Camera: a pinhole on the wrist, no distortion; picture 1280 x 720 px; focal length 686.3 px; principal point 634.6 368.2 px. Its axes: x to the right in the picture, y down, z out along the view. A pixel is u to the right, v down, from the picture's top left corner.
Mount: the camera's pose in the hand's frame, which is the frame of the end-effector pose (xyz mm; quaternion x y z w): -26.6 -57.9 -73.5 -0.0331 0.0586 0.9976 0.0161
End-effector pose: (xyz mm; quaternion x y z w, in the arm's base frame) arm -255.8 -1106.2 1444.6 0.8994 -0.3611 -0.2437 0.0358
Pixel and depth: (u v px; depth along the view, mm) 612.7 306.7 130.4
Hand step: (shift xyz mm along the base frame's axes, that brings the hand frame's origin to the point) -24.6 49.2 -42.9
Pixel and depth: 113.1 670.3 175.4
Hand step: 76.7 38.3 -170.3
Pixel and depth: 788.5 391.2 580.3
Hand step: -347.1 188.6 -356.0
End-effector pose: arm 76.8 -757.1 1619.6 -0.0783 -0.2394 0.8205 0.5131
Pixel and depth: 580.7 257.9 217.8
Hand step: -43.6 -63.9 118.2
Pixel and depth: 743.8 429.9 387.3
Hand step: -27.2 -181.2 278.7
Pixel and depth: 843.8 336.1 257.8
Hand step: 1.0 -156.5 145.1
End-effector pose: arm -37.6 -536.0 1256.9 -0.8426 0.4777 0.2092 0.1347
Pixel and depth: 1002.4 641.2 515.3
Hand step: -89.1 542.9 -217.4
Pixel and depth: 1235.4 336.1 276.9
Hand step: -166.5 294.7 -22.7
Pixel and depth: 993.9 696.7 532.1
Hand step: -55.8 580.3 -233.0
